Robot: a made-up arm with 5 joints.
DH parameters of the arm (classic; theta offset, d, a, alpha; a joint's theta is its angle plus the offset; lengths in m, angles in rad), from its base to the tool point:
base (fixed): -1.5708 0.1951 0 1.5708
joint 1: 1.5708 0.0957 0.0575 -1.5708
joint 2: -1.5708 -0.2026 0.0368 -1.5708
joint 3: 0 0.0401 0.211 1.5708
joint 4: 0.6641 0 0.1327 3.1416
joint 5: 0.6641 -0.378 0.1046 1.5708
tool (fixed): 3.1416 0.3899 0 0
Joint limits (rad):
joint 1: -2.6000..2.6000
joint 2: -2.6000..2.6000
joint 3: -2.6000..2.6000
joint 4: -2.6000..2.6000
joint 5: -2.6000..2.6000
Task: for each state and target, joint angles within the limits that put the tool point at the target. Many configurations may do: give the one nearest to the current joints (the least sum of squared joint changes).
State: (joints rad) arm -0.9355 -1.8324 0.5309 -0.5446 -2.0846
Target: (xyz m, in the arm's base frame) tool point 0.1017 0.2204 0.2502
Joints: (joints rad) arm -1.5035 -1.7184 0.7111 -0.0175 -2.6000
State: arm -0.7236 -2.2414 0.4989 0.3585 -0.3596
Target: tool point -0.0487 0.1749 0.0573
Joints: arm 0.0474 -2.2336 0.7364 0.6975 -1.3652
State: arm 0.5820 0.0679 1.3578 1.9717 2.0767
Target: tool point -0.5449 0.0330 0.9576
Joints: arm 0.8678 0.0871 1.3875 1.5183 2.0909
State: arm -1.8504 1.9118 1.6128 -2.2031 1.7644
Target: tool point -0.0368 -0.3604 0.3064
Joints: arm -1.7222 1.9898 1.1298 -2.5064 2.0104
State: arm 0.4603 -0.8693 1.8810 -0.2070 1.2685
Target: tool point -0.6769 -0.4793 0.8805
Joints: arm 0.8393 -0.3797 1.4071 -0.0577 0.8963
